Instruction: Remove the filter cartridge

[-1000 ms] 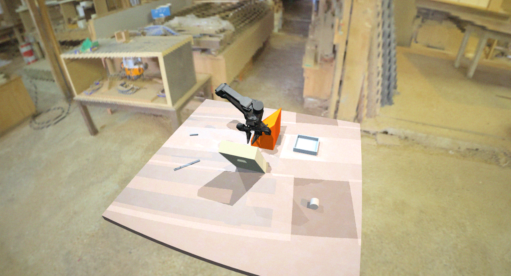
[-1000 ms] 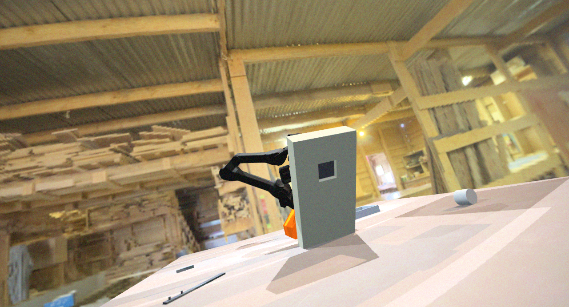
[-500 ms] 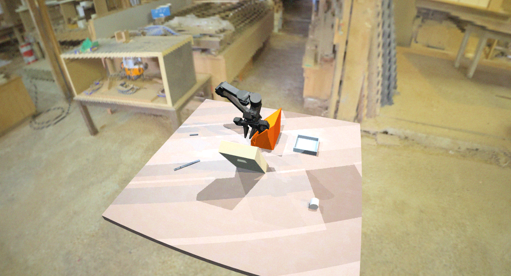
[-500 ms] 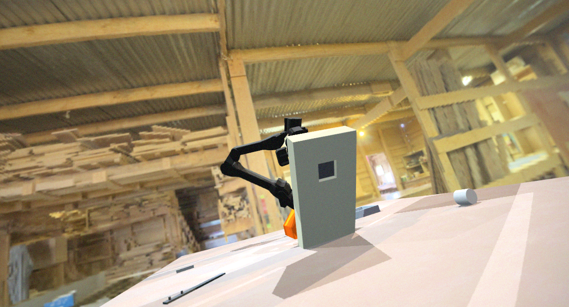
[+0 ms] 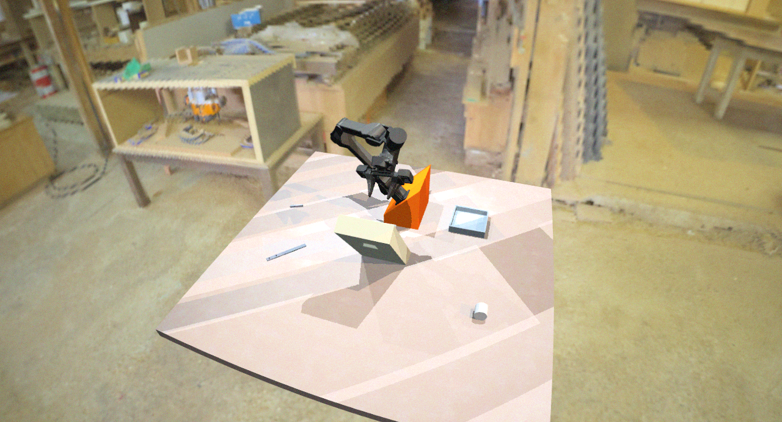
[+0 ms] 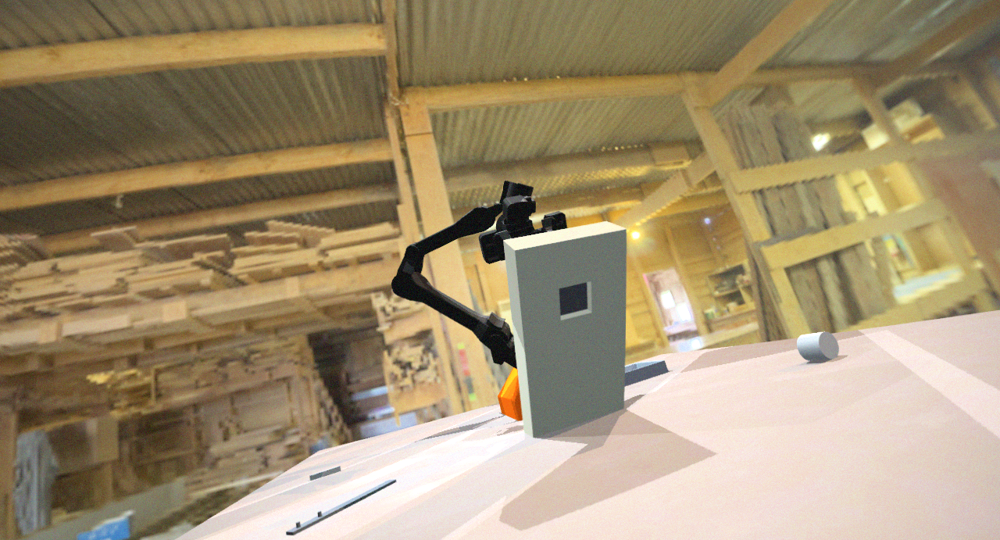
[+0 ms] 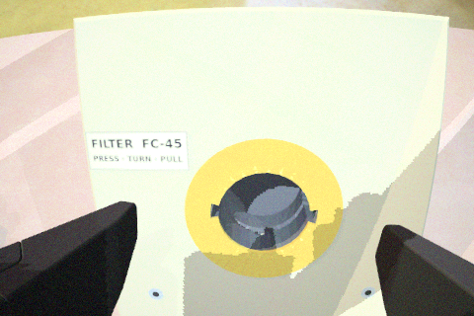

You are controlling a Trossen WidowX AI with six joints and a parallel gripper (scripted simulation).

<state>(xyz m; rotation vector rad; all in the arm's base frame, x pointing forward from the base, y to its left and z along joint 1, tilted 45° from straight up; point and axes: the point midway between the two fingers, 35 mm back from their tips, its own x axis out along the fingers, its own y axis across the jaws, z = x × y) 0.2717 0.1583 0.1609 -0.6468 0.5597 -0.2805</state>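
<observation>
The round filter cartridge lies 15 cm below my gripper tip and 3 cm behind it. From my gripper tip the other things lie so: grey tray: 35 cm behind, 31 cm below, 28 cm to the left; cream service panel: 17 cm below, 2 cm ahead; short grey piece: 49 cm to the right, 32 cm below, 26 cm behind.
</observation>
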